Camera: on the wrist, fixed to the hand. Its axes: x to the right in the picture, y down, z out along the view.
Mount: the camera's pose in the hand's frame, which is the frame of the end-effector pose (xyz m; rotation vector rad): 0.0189 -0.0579 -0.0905 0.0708 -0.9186 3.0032
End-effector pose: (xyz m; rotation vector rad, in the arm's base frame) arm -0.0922 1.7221 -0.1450 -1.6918 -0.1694 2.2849
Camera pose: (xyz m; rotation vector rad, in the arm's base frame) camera -0.0018 1.7757 -0.1743 -0.3894 -1.1677 -0.6809
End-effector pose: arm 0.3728 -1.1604 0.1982 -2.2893 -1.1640 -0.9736
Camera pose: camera 0.2967 -1.1719 0.2755 -1.3613 1.9709 1.1998
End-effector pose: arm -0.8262 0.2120 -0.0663 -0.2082 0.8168 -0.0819
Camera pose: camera -0.8790 0.1388 -0.1275 1.1102 -0.4892 2.5543
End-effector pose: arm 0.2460 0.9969 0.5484 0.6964 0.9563 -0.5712
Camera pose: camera 0.1656 1.0245 0.4801 0.9341 -1.3989 1.6686
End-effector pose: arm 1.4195 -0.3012 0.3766 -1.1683 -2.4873 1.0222
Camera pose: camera 1.4133 -0.2675 0.4802 1.6503 -0.8358 -0.5517
